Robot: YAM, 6 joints.
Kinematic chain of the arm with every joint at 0, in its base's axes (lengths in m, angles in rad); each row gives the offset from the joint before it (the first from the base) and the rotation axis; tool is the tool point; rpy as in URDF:
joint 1: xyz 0 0 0.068 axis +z
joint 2: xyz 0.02 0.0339 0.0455 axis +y
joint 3: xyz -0.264 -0.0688 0 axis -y
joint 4: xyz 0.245 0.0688 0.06 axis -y
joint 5: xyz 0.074 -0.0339 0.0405 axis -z
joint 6: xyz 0.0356 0 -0.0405 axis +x
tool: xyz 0 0 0 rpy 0 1.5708 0
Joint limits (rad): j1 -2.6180..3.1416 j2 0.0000..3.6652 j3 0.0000..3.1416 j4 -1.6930..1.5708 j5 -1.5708..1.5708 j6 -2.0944..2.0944
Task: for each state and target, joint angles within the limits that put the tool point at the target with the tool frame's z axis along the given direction. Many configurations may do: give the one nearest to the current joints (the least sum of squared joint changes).
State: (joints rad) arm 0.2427 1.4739 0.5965 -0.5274 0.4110 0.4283
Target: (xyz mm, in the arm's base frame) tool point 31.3 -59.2 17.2 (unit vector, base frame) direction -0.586 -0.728 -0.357
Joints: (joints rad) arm -0.5682 2.0744 0.0021 0.2227 1.1905 0.4283
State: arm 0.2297 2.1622 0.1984 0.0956 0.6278 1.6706
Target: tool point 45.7 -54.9 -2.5 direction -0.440 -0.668 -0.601
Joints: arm -0.4695 2.2212 0.0023 0.4993 0.9180 1.6706
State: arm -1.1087 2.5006 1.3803 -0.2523 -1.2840 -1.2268
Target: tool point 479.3 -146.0 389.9 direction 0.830 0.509 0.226
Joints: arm -0.3499 2.1199 1.9482 0.5291 -0.8680 -1.2268
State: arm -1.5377 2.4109 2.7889 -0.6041 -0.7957 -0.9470
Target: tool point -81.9 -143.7 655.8 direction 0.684 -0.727 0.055
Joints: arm -2.3047 1.5199 2.4827 -0.3706 -1.4721 -0.9470
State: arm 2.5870 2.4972 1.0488 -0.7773 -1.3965 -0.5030
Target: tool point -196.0 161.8 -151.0 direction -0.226 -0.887 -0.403
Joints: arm 2.3420 2.9684 1.3417 -0.8150 -0.8950 -0.5030
